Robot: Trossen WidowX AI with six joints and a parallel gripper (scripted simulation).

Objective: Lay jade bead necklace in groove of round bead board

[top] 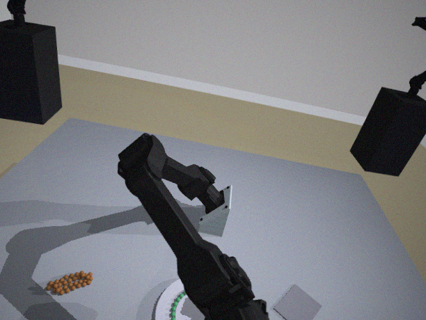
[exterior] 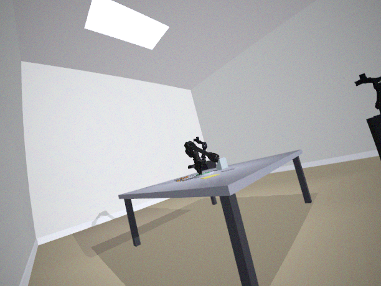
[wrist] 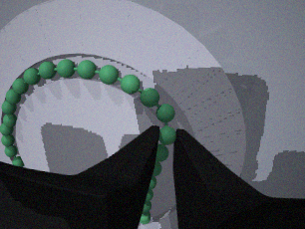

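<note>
Right now the round bead board is 5 cm behind my gripper tip, 2 cm to the right of it and 1 cm below it. From my gripper tip the other things lie so: yellow strip: 20 cm to the left, 14 cm ahead, 1 cm below; flat grey square: 21 cm to the left, 10 cm behind, 1 cm below.
</note>
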